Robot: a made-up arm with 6 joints. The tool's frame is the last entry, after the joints.
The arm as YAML. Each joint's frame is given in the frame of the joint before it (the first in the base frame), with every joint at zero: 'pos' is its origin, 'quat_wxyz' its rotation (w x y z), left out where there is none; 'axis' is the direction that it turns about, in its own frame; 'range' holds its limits. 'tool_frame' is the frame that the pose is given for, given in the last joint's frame.
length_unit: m
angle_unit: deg
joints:
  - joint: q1
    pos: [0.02, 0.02, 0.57]
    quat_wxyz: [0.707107, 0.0, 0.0, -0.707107]
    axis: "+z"
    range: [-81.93, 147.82]
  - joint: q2
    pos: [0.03, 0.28, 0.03]
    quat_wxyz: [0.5, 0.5, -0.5, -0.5]
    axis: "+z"
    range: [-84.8, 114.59]
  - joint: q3
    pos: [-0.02, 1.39, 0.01]
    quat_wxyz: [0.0, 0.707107, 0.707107, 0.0]
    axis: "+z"
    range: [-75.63, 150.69]
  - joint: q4
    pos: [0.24, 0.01, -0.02]
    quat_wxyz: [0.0, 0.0, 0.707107, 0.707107]
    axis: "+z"
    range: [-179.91, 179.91]
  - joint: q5
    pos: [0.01, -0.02, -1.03]
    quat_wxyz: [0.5, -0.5, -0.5, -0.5]
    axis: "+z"
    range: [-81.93, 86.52]
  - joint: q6
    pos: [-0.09, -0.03, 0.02]
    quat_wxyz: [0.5, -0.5, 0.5, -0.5]
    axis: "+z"
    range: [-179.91, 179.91]
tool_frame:
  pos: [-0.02, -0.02, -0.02]
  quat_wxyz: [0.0, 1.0, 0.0, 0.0]
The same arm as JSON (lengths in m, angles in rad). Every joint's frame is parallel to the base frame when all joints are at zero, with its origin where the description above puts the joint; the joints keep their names.
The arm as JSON. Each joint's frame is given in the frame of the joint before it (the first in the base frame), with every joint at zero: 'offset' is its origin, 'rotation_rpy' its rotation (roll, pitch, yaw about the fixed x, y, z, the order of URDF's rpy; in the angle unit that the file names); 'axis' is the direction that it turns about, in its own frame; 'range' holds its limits. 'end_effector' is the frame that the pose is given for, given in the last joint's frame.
{"length_unit": "m", "angle_unit": "rad", "chain": [
  {"id": "q1", "offset": [0.02, 0.02, 0.57], "rotation_rpy": [0.0, 0.0, 0.0], "axis": [0.0, 0.0, 1.0], "range": [-1.4299, 2.5799]},
  {"id": "q2", "offset": [0.28, -0.03, 0.03], "rotation_rpy": [0.0, 0.0, 0.0], "axis": [0.0, 1.0, 0.0], "range": [-1.48, 2.0]},
  {"id": "q3", "offset": [0.02, 0.01, 1.39], "rotation_rpy": [0.0, 0.0, 0.0], "axis": [0.0, -1.0, 0.0], "range": [-1.32, 2.63]},
  {"id": "q4", "offset": [-0.01, 0.02, 0.24], "rotation_rpy": [0.0, 0.0, 0.0], "axis": [-1.0, 0.0, 0.0], "range": [-3.14, 3.14]},
  {"id": "q5", "offset": [1.03, 0.02, -0.01], "rotation_rpy": [0.0, 0.0, 0.0], "axis": [0.0, -1.0, 0.0], "range": [-1.4299, 1.5101]},
  {"id": "q6", "offset": [0.09, -0.02, 0.03], "rotation_rpy": [0.0, 0.0, 0.0], "axis": [-1.0, 0.0, 0.0], "range": [-3.14, 3.14]}
], "end_effector": {"offset": [0.02, -0.02, -0.02], "rotation_rpy": [3.1416, -1.5708, 0.0]}}

